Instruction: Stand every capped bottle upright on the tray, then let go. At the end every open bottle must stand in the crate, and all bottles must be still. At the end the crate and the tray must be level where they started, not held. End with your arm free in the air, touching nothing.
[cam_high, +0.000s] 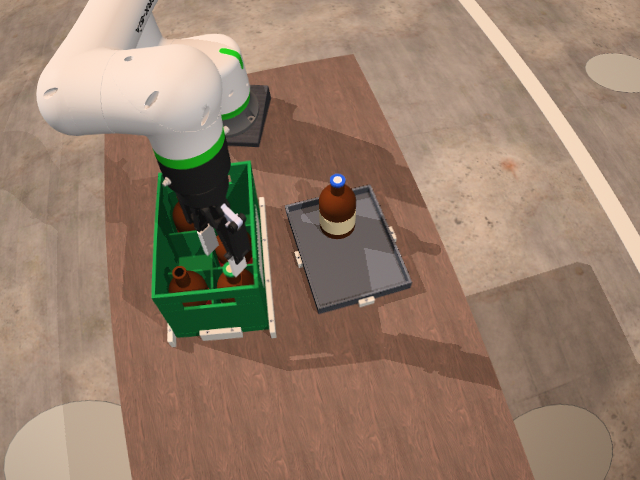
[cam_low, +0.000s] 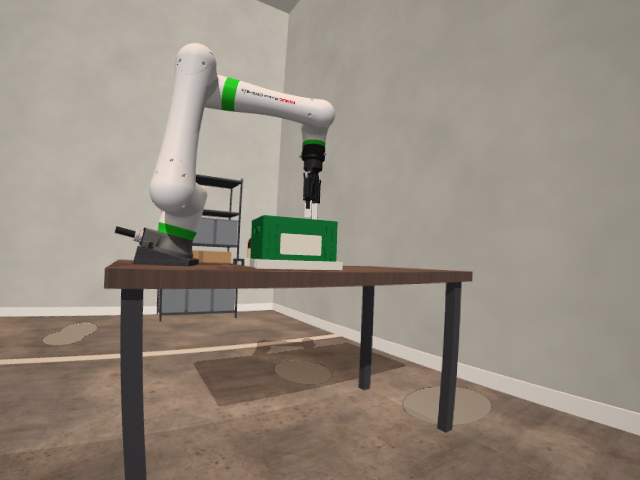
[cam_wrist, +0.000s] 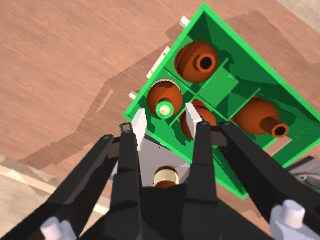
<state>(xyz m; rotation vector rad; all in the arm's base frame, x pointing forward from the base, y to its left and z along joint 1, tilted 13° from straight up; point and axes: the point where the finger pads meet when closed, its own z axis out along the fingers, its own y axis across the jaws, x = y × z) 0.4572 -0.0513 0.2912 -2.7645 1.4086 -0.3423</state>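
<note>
Now: hand 140 mm above the capped brown bottle. The rest, counted from my hand: green crate: 140 mm below, 90 mm behind, 30 mm to the right; then grey tray: 230 mm to the left, 210 mm below, 70 mm behind.
</note>
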